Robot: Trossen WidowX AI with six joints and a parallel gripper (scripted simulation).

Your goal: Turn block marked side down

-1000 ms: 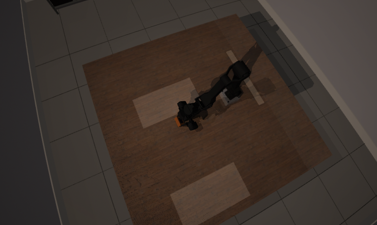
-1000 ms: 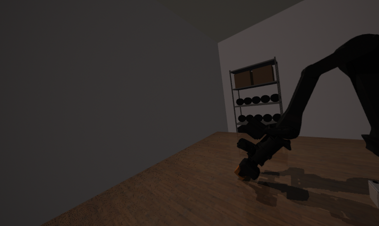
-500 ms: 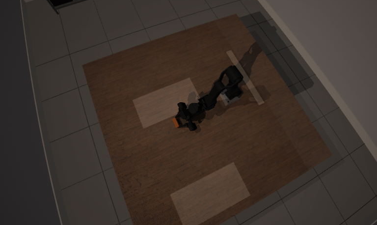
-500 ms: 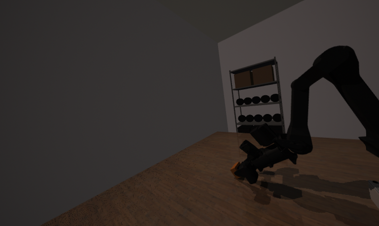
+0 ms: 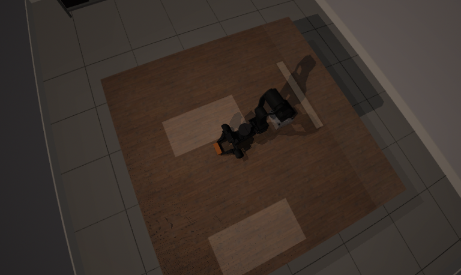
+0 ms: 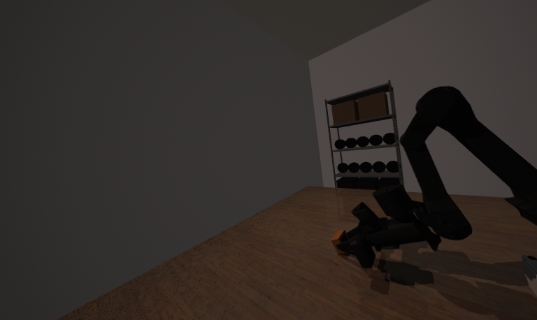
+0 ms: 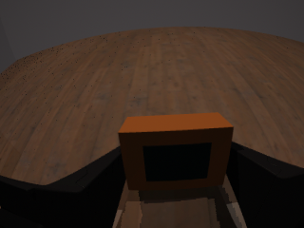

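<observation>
The block lies 10 mm behind my gripper tip.
</observation>
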